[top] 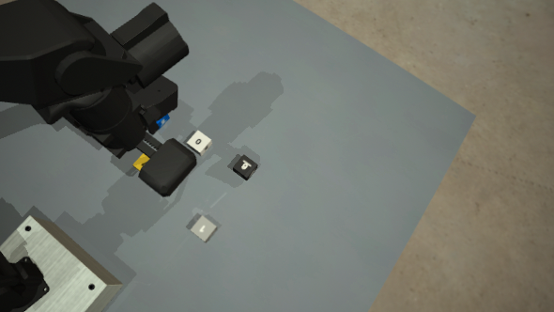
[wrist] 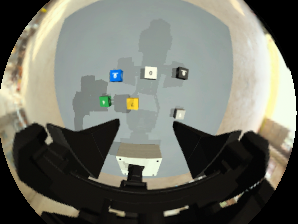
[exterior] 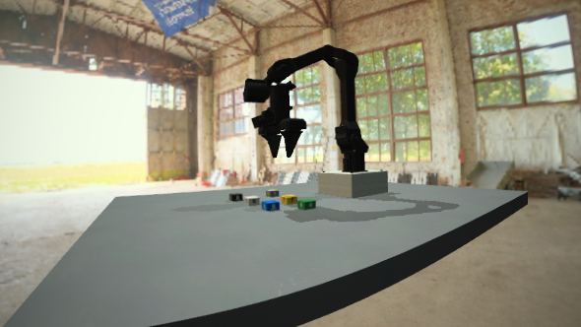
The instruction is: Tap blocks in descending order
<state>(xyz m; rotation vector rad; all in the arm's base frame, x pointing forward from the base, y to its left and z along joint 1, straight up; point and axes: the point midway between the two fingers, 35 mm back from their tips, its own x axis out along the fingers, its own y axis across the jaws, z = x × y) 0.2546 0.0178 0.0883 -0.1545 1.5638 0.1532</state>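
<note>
The blue block is 110 mm to the left of my gripper tip, 110 mm below it and 60 mm ahead of it. From my gripper tip the other things lie so: grey block: 120 mm to the right, 110 mm below; white block: 110 mm below, 90 mm ahead, 10 mm to the left; yellow block: 110 mm below, 40 mm to the left, 10 mm behind.
</note>
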